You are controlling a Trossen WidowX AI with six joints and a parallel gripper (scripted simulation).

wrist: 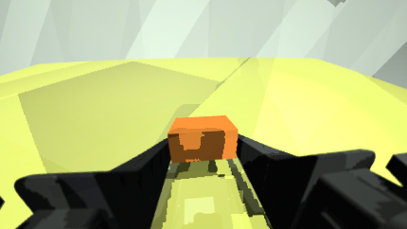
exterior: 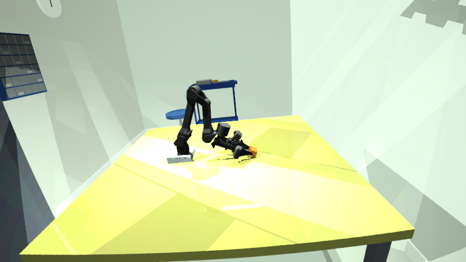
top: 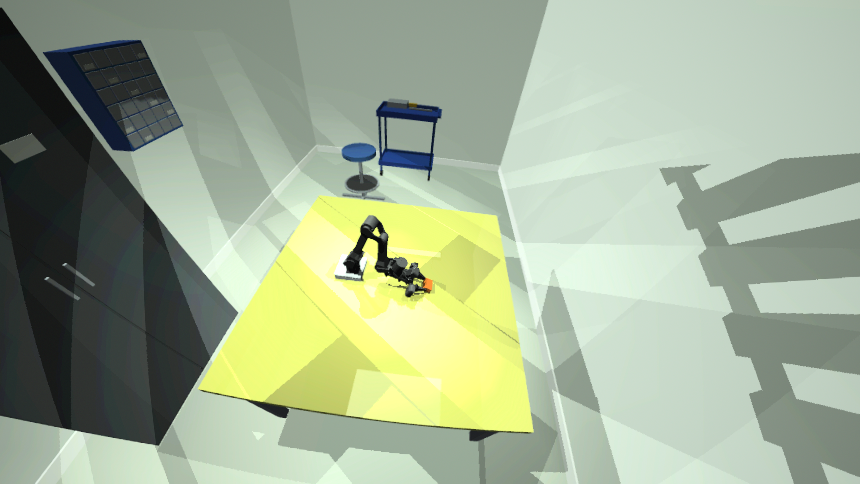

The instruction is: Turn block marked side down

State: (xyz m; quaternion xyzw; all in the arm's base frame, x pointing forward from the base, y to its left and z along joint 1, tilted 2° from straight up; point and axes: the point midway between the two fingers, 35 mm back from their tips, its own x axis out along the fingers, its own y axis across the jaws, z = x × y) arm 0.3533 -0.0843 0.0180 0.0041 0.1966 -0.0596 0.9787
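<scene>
Now: gripper tip 1 cm above the orange block.
</scene>
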